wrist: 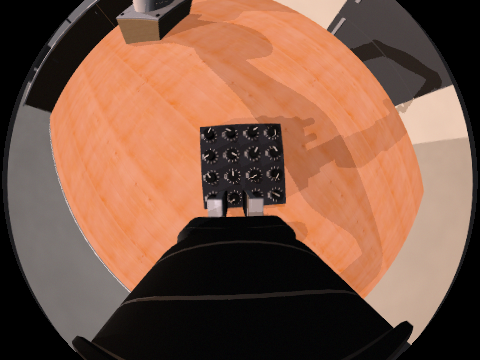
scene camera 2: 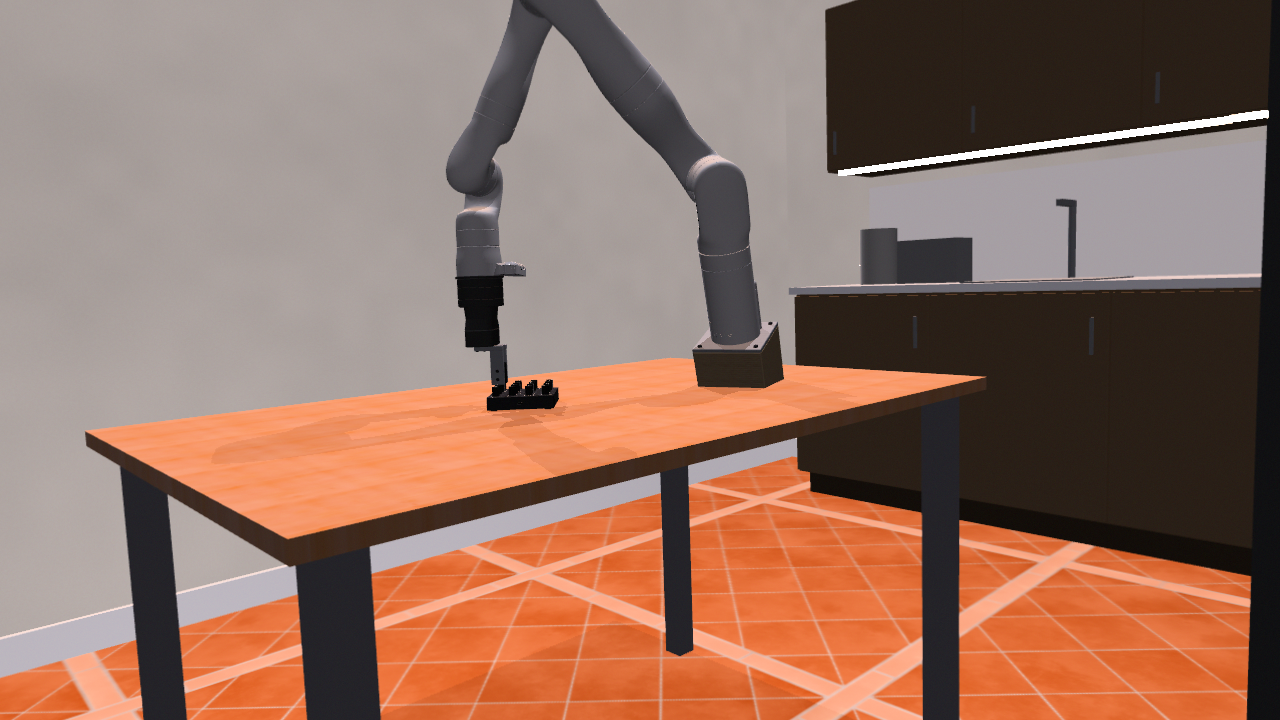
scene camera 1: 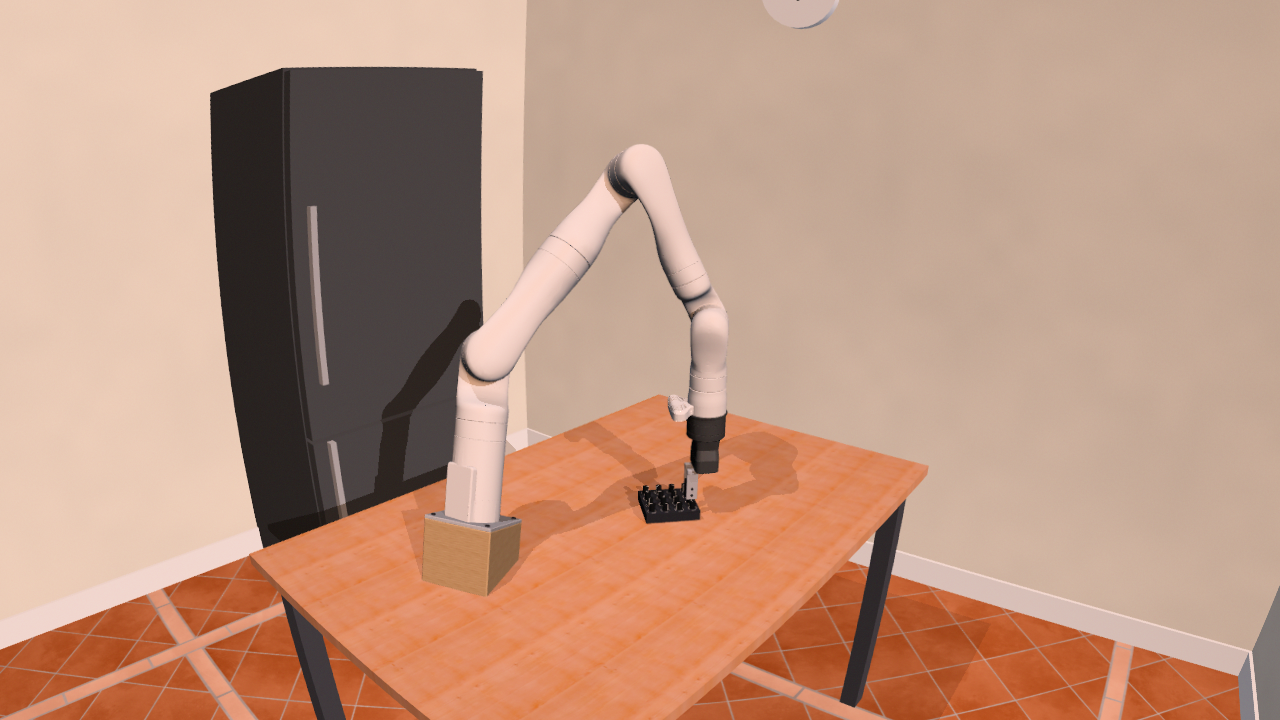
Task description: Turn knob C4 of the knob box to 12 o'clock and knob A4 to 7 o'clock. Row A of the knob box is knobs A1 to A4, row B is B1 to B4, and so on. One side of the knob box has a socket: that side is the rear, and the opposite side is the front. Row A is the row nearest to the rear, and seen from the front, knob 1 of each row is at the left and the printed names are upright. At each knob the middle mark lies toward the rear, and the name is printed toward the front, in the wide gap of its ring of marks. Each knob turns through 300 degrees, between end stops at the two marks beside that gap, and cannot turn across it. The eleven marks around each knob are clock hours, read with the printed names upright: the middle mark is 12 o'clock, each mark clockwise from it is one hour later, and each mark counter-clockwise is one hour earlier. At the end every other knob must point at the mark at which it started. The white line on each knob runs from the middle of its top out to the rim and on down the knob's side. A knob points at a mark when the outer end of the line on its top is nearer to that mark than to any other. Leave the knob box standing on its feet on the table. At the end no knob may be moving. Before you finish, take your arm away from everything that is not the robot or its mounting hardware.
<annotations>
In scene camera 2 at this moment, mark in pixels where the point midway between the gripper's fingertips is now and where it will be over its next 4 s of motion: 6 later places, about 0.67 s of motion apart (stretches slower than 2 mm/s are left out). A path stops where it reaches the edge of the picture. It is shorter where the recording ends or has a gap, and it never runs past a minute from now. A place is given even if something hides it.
My gripper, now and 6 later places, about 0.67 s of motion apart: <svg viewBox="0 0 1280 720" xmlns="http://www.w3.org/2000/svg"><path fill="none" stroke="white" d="M499 383L500 386L500 368L501 365L511 364L521 362L516 359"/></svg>
</annotations>
